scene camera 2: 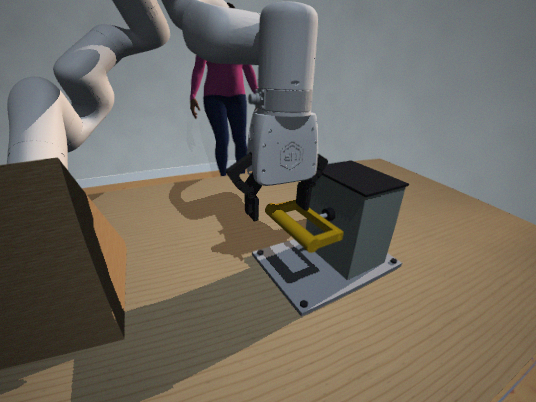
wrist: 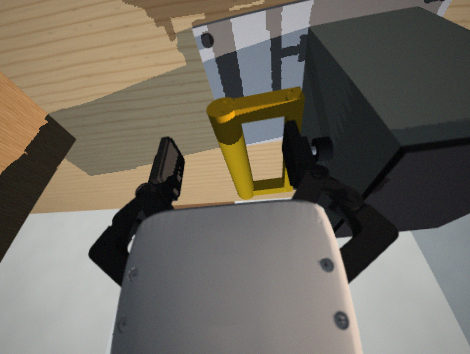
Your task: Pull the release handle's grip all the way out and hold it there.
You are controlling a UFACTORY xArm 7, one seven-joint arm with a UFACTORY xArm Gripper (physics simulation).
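Observation:
The release handle is a yellow rectangular frame with a thick round grip bar [scene camera 2: 292,230] [wrist: 234,157] on its outer side. A short pale rod with a black collar [scene camera 2: 328,214] [wrist: 324,148] joins it to the dark grey housing [scene camera 2: 382,235] [wrist: 390,65]. My gripper [scene camera 2: 278,213] [wrist: 229,141] is open and empty, pointing down. In the wrist view the grip bar shows between the fingers, nearer the right one. The right finger overlaps the frame's inner bar and hides part of it; contact cannot be told. The left finger is apart from the grip, on its outer side.
The housing stands on a light metal base plate [scene camera 2: 325,290] [wrist: 252,25] with dark bolts, on the wooden table [scene camera 2: 425,325] [wrist: 90,50]. A large brown wooden block [scene camera 2: 50,260] [wrist: 25,175] stands at the left. A person in a pink top [scene camera 2: 225,80] stands behind the table.

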